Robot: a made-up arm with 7 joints. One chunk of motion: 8 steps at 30 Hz.
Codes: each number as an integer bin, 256 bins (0 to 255) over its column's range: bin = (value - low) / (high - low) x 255, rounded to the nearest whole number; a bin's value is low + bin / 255 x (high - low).
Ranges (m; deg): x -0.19..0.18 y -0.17..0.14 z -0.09..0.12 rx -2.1..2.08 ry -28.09..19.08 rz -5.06..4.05
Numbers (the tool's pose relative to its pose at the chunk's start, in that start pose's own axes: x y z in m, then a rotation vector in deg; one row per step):
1: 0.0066 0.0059 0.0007 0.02 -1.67 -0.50
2: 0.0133 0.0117 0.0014 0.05 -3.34 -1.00
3: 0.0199 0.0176 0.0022 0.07 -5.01 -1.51
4: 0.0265 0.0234 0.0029 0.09 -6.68 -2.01
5: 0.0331 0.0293 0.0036 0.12 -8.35 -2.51
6: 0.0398 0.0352 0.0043 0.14 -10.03 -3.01
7: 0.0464 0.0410 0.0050 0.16 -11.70 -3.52
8: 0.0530 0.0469 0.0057 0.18 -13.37 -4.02
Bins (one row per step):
1: 135 145 110 129 143 128
2: 140 149 111 131 134 114
3: 145 154 112 132 125 99
4: 149 159 113 134 116 85
5: 154 164 114 135 107 71
6: 158 169 115 137 98 57
7: 163 174 115 138 89 43
8: 167 178 116 139 80 29

